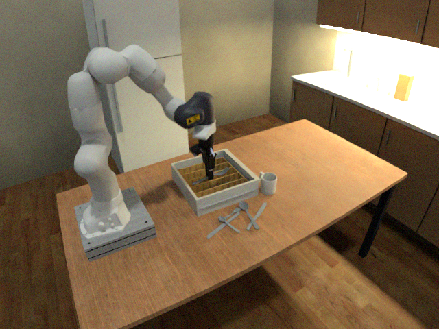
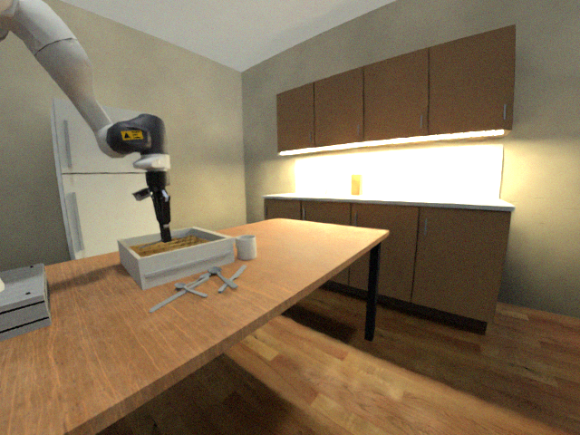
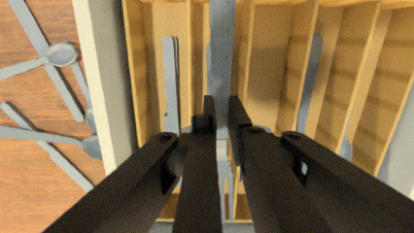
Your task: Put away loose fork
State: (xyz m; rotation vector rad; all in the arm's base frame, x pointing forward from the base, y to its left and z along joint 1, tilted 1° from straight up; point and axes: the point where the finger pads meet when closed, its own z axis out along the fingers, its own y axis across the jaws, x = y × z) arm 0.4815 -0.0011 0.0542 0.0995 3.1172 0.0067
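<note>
My hand is 10 cm above the cutlery tray, 5 cm to the right of it and 5 cm short of it. Round my hand: white mug 26 cm ahead, 13 cm to the right, 10 cm below; spoon 21 cm to the right, 13 cm below, 5 cm behind.
</note>
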